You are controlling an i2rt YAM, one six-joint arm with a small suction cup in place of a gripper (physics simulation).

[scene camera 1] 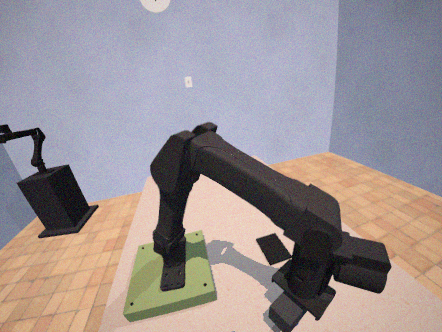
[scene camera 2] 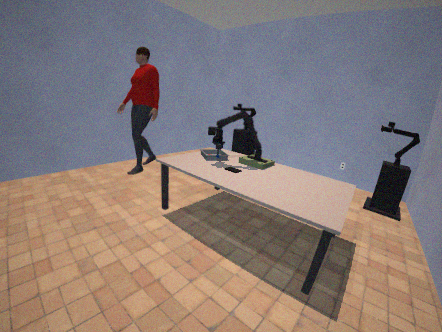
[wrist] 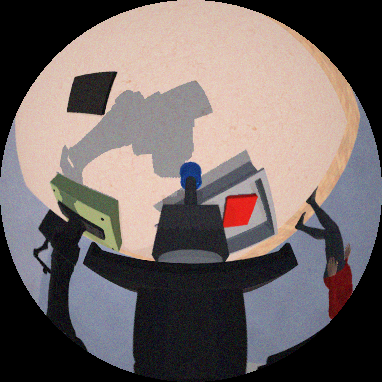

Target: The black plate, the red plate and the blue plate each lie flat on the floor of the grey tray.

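The black plate lies flat on the table, outside the grey tray. The red plate lies flat on the tray floor. The blue plate is hidden behind the cup's mount in the wrist view. My blue suction cup hangs over the tray's near edge, well away from the black plate, and carries nothing. In scene camera 1 the arm's wrist fills the lower right and hides the cup and the tray.
The arm stands on a green base plate. A person in a red top walks beyond the table's far end. A black stand is on the floor.
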